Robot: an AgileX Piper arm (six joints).
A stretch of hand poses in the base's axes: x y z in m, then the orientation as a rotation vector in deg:
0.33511 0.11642 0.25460 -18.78 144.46 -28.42
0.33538 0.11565 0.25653 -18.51 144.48 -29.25
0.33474 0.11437 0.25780 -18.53 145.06 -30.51
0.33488 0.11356 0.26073 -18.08 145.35 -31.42
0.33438 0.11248 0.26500 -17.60 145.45 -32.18
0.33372 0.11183 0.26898 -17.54 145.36 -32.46
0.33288 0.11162 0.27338 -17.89 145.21 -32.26
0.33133 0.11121 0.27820 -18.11 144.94 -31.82
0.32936 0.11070 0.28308 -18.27 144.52 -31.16
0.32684 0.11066 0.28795 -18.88 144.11 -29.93
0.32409 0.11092 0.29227 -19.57 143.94 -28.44
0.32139 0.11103 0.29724 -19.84 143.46 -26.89
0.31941 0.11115 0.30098 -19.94 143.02 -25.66
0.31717 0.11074 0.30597 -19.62 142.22 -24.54
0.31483 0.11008 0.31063 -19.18 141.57 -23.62
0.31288 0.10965 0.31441 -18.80 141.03 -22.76
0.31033 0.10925 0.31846 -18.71 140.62 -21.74
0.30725 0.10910 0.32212 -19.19 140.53 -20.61
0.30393 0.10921 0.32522 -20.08 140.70 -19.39
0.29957 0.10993 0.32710 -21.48 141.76 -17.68
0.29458 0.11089 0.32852 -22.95 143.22 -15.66
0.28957 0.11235 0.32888 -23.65 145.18 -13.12
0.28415 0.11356 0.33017 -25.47 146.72 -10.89
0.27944 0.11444 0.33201 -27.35 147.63 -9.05
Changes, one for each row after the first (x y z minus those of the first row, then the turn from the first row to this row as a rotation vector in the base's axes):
0.00027 -0.00077 0.00193 -0.53 0.01 -0.38
-0.00037 -0.00205 0.00320 -1.41 0.65 -0.80
-0.00023 -0.00286 0.00613 -1.95 0.89 -1.38
-0.00073 -0.00394 0.01040 -2.39 0.93 -1.90
-0.00139 -0.00459 0.01438 -2.58 0.85 -1.99
-0.00223 -0.00480 0.01878 -2.52 0.77 -1.67
-0.00378 -0.00521 0.02360 -2.26 0.53 -1.36
-0.00575 -0.00572 0.02848 -1.85 0.12 -1.00
-0.00827 -0.00576 0.03335 -1.12 -0.22 -0.20
-0.01102 -0.00550 0.03767 -0.20 -0.31 0.65
-0.01372 -0.00539 0.04264 0.83 -0.79 1.31
-0.01570 -0.00527 0.04638 1.68 -1.24 1.77
-0.01794 -0.00568 0.05137 2.53 -2.13 2.01
-0.02028 -0.00634 0.05603 3.27 -2.90 2.08
-0.02223 -0.00677 0.05981 3.97 -3.53 2.16
-0.02478 -0.00717 0.06386 4.72 -3.98 2.43
-0.02786 -0.00732 0.06752 5.43 -3.97 3.04
-0.03118 -0.00721 0.07062 6.13 -3.61 3.89
-0.03554 -0.00649 0.07250 7.07 -2.25 4.97
-0.04053 -0.00553 0.07392 8.22 -0.47 6.05
-0.04554 -0.00407 0.07428 9.88 1.63 6.56
-0.05096 -0.00286 0.07557 11.05 3.65 7.85
-0.05567 -0.00198 0.07741 11.91 5.10 9.23

